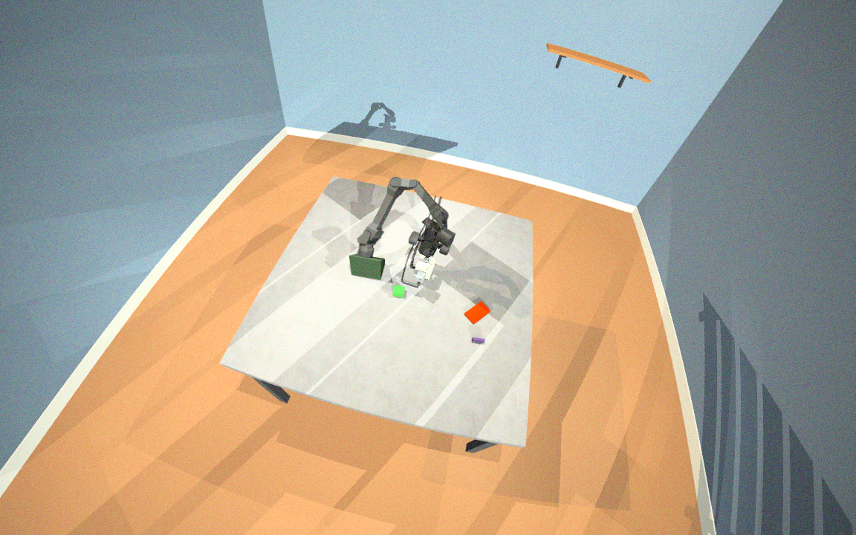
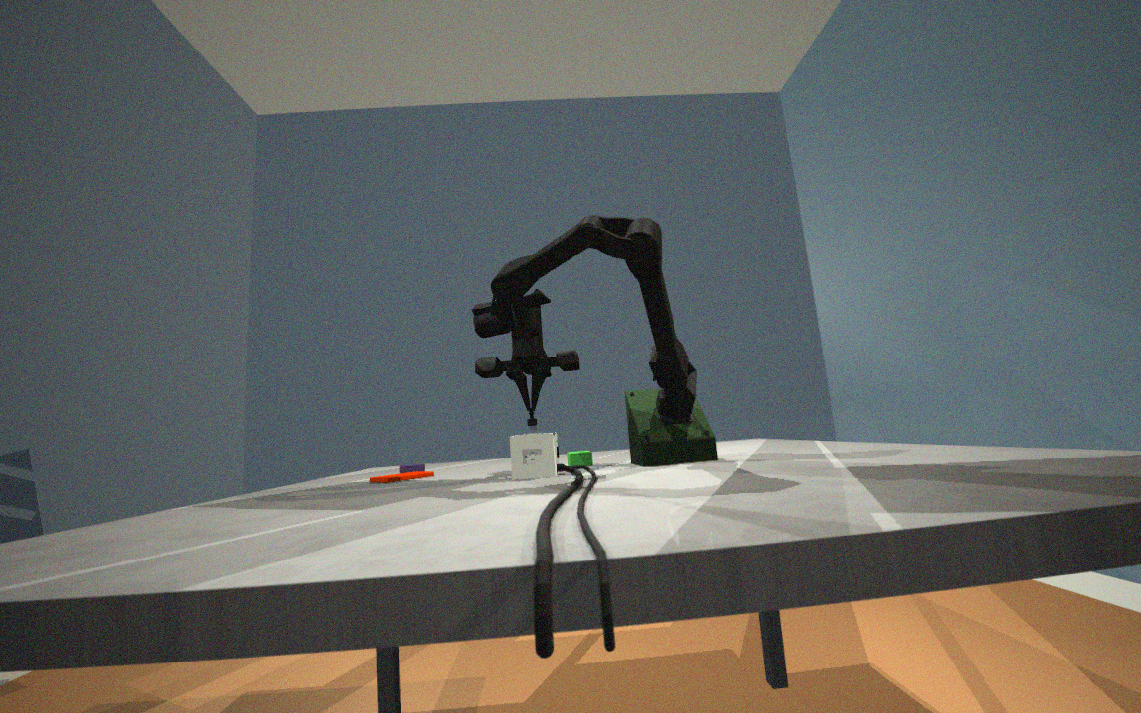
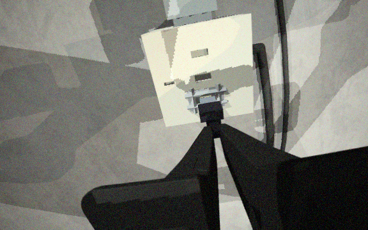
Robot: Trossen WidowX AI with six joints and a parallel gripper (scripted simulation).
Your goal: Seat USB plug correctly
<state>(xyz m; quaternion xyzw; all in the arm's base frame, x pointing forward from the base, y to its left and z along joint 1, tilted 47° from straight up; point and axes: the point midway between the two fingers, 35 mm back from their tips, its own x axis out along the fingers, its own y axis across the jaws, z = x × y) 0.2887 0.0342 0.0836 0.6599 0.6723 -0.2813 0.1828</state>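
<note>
Now: gripper tip 20 mm above the dark USB plug. From my gripper tip the other things lie so: purple piece: 330 mm to the right, 310 mm ahead, 110 mm below; orange flat piece: 290 mm ahead, 190 mm to the right, 110 mm below; green block: 180 mm to the right, 100 mm below, 90 mm behind.
</note>
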